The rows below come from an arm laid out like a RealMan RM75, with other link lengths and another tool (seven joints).
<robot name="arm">
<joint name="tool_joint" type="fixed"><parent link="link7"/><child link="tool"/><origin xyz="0.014 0.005 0.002" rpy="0.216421 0 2.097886"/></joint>
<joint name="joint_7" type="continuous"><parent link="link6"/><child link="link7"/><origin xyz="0 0 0.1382"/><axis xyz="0 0 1"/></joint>
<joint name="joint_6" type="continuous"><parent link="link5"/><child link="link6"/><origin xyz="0 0 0"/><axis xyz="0 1 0"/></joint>
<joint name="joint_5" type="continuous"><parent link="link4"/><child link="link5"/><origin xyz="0 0 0.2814"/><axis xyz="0 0 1"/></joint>
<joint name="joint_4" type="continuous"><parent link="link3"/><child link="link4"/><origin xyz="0 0 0"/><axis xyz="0 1 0"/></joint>
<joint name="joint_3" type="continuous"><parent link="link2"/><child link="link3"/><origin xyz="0 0 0.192"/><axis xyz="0 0 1"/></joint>
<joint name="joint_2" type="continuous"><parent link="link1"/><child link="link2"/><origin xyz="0 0 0"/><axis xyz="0 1 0"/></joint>
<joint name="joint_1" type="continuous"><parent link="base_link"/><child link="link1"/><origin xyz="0 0 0.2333"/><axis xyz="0 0 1"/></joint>
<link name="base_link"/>
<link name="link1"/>
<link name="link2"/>
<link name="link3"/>
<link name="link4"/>
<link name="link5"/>
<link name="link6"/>
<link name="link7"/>
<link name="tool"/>
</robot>
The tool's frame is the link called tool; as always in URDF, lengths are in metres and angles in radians. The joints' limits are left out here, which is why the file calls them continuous.
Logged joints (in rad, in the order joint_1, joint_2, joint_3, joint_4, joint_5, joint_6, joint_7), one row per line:
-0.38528 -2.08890 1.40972 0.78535 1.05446 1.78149 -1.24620
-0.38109 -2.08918 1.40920 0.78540 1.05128 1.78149 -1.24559
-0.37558 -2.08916 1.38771 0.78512 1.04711 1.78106 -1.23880
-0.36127 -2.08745 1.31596 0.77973 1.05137 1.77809 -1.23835
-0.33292 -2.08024 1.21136 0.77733 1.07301 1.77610 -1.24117
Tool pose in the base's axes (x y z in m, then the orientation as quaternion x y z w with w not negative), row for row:
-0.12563 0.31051 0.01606 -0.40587 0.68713 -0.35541 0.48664
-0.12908 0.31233 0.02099 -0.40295 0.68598 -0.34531 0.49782
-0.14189 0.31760 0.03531 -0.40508 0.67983 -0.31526 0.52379
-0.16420 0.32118 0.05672 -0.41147 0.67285 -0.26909 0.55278
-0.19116 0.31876 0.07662 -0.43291 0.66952 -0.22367 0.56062
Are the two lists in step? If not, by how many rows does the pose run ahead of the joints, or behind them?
The pose runs 1 row ahead of the joints: the pose in row i belongs to the joints in row i + 1.
